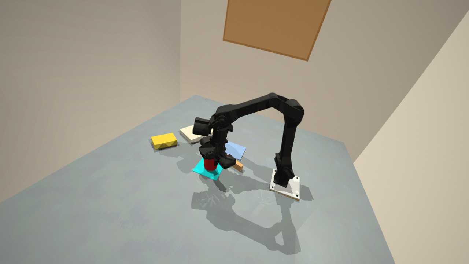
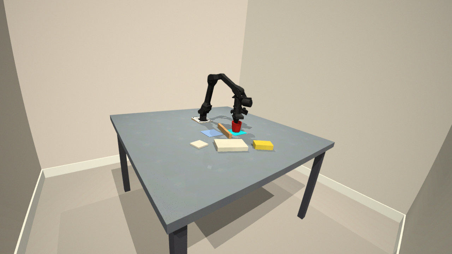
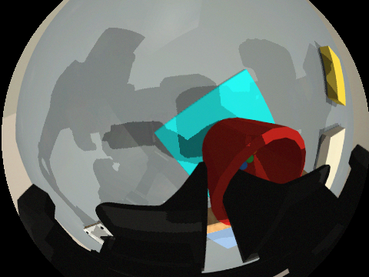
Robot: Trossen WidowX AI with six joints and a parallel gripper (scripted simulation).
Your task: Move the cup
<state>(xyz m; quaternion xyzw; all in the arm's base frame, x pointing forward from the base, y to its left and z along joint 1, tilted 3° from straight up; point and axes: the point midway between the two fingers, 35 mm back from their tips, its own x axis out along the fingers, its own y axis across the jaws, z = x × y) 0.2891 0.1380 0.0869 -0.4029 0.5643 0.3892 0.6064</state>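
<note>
Now: the red cup 3 cm ahead of my gripper tip and 1 cm to the right of it. Round my gripper tip: orange wooden bar: 11 cm to the right, 4 cm below, 1 cm ahead; light blue pad: 20 cm to the right, 5 cm below; cyan pad: 5 cm below, 3 cm ahead, 1 cm to the right.
</note>
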